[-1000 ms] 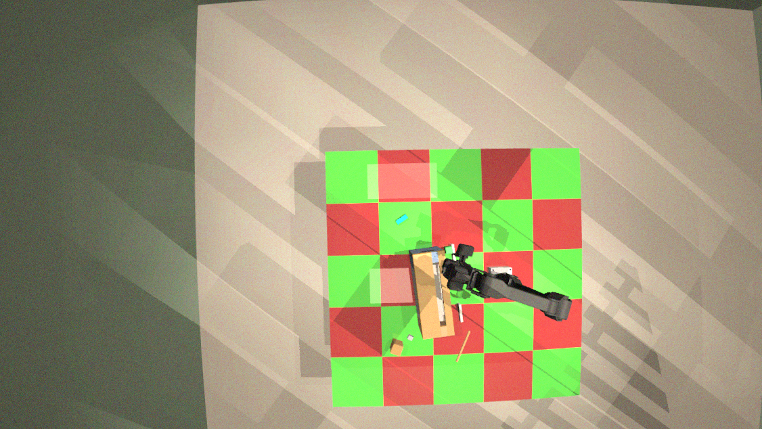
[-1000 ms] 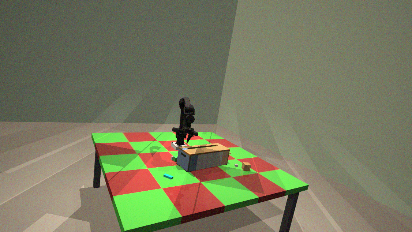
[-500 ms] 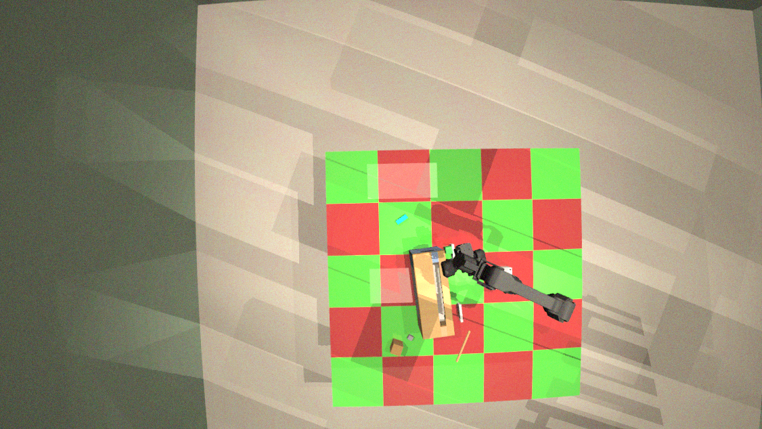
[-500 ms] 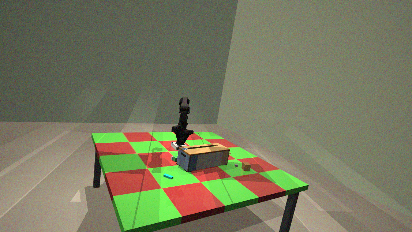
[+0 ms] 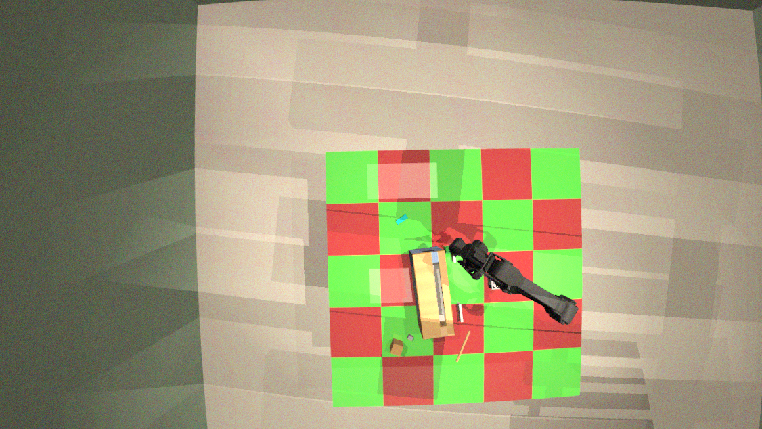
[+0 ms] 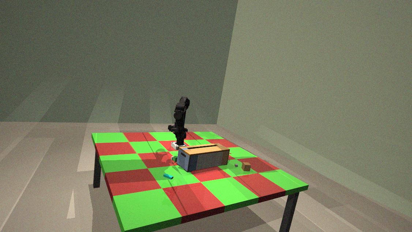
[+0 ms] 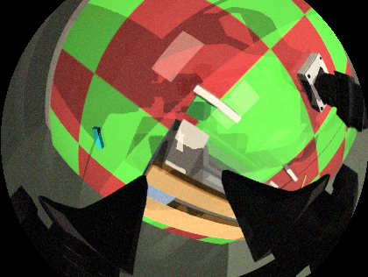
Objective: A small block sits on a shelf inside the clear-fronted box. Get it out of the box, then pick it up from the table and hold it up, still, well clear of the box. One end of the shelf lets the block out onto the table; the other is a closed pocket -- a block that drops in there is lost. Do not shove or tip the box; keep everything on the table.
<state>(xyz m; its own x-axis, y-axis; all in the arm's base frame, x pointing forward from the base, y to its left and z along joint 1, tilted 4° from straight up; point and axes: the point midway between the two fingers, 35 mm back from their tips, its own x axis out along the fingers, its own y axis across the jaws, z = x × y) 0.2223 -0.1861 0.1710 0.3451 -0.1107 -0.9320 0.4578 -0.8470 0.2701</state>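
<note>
Right now the green block is 14 cm below my gripper tip and 2 cm behind it. From my gripper tip the other things lie so: thin yellow stick 50 cm to the left, 15 cm below, 1 cm ahead; then tiny grey cube 39 cm to the left, 26 cm ahead, 15 cm below; then brown cube 41 cm to the left, 33 cm ahead, 13 cm below.
</note>
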